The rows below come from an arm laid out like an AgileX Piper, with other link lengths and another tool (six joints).
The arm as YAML. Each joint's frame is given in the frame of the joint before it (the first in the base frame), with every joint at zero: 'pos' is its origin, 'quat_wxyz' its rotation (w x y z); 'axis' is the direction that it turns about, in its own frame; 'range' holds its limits. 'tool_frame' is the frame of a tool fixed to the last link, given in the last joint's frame.
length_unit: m
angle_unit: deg
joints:
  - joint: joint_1
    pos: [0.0, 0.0, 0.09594]
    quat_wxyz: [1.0, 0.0, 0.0, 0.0]
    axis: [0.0, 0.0, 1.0]
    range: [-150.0, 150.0]
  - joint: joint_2
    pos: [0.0, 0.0, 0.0]
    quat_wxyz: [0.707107, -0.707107, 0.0, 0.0]
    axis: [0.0, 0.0, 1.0]
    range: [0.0, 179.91]
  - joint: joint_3
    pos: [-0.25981, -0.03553, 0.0]
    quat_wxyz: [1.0, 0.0, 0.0, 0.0]
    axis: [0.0, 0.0, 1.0]
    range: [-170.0, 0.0]
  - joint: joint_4
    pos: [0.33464, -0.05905, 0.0]
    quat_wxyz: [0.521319, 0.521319, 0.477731, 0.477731]
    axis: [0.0, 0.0, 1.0]
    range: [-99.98, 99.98]
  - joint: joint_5
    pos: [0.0, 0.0, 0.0]
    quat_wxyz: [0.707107, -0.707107, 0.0, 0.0]
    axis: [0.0, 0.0, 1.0]
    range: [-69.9, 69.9]
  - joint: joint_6
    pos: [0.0, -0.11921, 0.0]
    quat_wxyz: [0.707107, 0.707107, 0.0, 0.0]
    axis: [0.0, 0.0, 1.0]
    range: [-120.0, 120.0]
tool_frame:
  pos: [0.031, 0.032, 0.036]
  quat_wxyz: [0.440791, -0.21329, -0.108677, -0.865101]
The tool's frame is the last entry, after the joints.
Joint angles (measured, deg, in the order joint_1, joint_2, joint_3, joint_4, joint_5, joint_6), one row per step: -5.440, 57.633, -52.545, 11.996, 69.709, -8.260; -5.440, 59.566, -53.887, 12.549, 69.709, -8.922; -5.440, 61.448, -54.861, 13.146, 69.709, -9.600; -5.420, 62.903, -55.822, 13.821, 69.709, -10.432; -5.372, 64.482, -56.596, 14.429, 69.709, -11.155; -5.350, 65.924, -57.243, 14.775, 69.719, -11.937; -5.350, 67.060, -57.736, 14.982, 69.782, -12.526; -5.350, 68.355, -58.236, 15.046, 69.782, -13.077; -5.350, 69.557, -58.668, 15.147, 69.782, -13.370; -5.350, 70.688, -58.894, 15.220, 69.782, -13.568; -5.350, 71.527, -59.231, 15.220, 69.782, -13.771
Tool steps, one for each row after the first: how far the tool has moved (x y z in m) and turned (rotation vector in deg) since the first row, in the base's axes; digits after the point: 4 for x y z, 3 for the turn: 0.0066, 0.0004, 0.0002, 0.370, 0.426, 0.605; 0.0124, 0.0010, -0.0018, 0.816, 1.153, 1.217; 0.0173, 0.0019, -0.0021, 1.250, 1.426, 1.985; 0.0221, 0.0029, -0.0043, 1.695, 2.026, 2.674; 0.0262, 0.0030, -0.0070, 1.870, 2.639, 3.397; 0.0292, 0.0029, -0.0095, 1.967, 3.201, 3.938; 0.0326, 0.0024, -0.0129, 1.953, 3.876, 4.434; 0.0358, 0.0022, -0.0162, 2.062, 4.570, 4.690; 0.0383, 0.0021, -0.0205, 2.194, 5.419, 4.857; 0.0406, 0.0017, -0.0228, 2.199, 5.877, 5.039
